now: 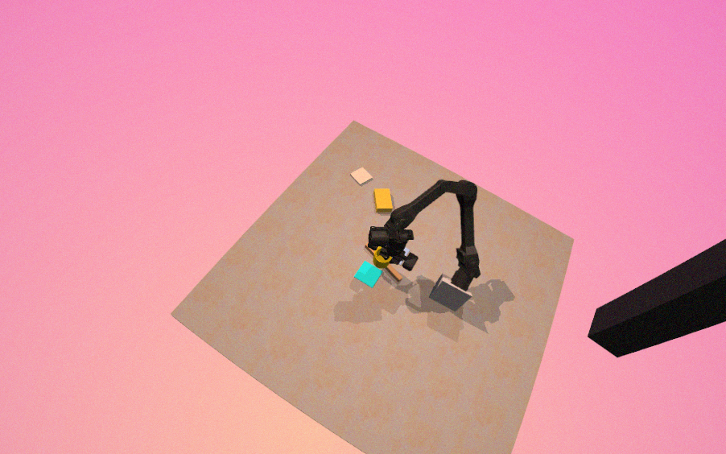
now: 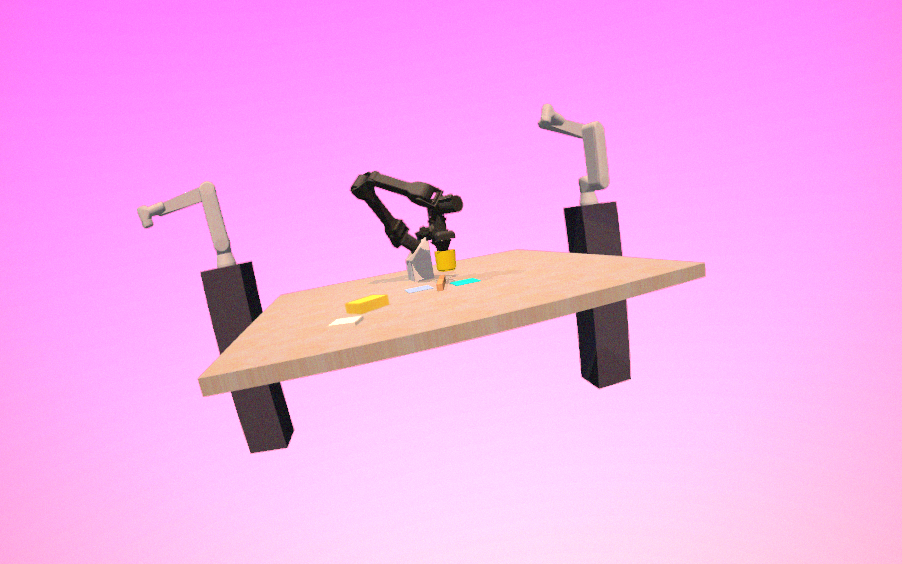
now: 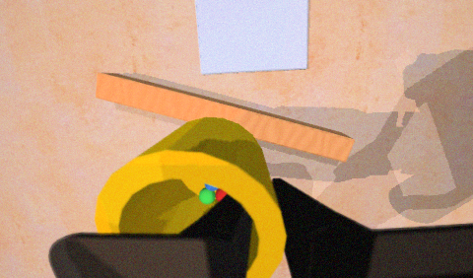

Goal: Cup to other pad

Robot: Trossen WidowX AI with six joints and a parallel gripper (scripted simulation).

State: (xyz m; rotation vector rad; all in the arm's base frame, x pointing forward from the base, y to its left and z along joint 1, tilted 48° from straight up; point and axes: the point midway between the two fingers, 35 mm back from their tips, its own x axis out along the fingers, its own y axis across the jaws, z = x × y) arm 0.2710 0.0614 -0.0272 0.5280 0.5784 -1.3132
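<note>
Now: the cyan pad 90 mm below my gripper tip, 60 mm to the left of it and 40 mm ahead of it. Round my gripper tip: yellow cup 20 mm ahead; then orange bar 80 mm below, 30 mm ahead, 20 mm to the right; then green marble 30 mm ahead, 20 mm to the left, 20 mm below.
</note>
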